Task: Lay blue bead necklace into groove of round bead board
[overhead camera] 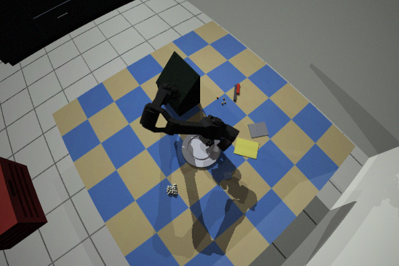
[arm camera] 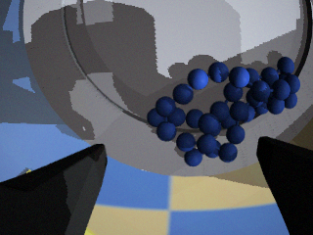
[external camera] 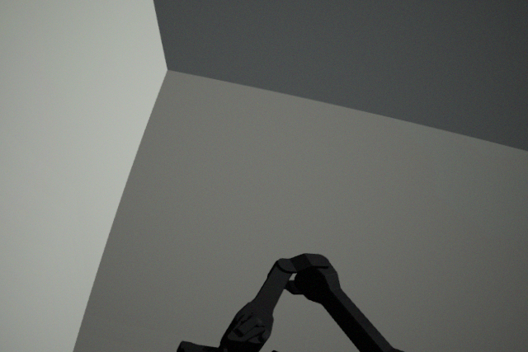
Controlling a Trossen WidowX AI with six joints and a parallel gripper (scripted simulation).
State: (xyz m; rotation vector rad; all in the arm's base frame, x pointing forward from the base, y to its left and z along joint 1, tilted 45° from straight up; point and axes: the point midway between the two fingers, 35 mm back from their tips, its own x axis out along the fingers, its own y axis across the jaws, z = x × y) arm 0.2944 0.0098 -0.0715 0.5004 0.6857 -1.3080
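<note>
My gripper tip is 8 cm to the left of the round white bead board and 2 cm above it. The rest, counted from my gripper tip: small blue cube 19 cm ahead, 4 cm to the right, 2 cm below; then grey square 25 cm to the left, 8 cm ahead, 2 cm below; then yellow pad 13 cm to the left, 13 cm ahead, 2 cm below.
</note>
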